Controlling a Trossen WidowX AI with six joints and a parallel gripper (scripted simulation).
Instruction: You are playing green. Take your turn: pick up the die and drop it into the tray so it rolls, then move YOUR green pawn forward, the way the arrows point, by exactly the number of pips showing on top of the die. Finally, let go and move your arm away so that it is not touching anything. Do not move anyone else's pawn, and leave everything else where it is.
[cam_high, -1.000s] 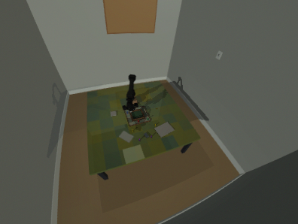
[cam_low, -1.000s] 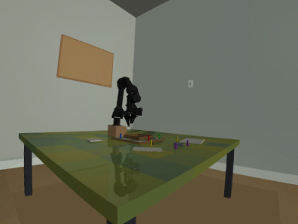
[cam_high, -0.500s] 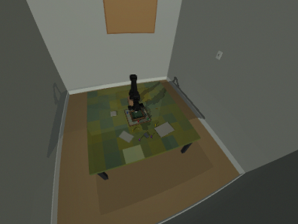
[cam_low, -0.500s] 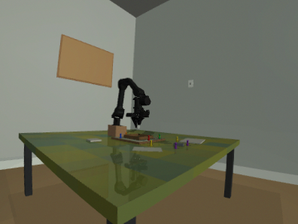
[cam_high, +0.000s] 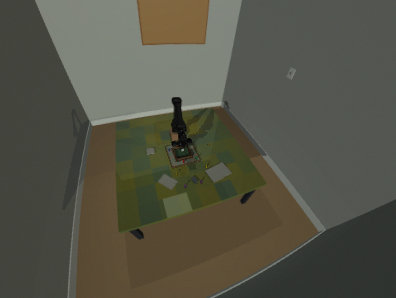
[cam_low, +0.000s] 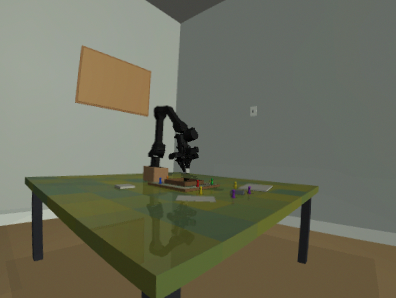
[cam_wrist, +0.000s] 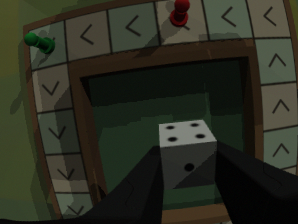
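Right now my gripper tip is 70 mm short of the green pawn, 130 mm to the right of it and 50 mm above it. Round my gripper tip: red pawn: 100 mm ahead, 50 mm below; then white die: right at my gripper tip; then tray: 20 mm behind, 70 mm below.
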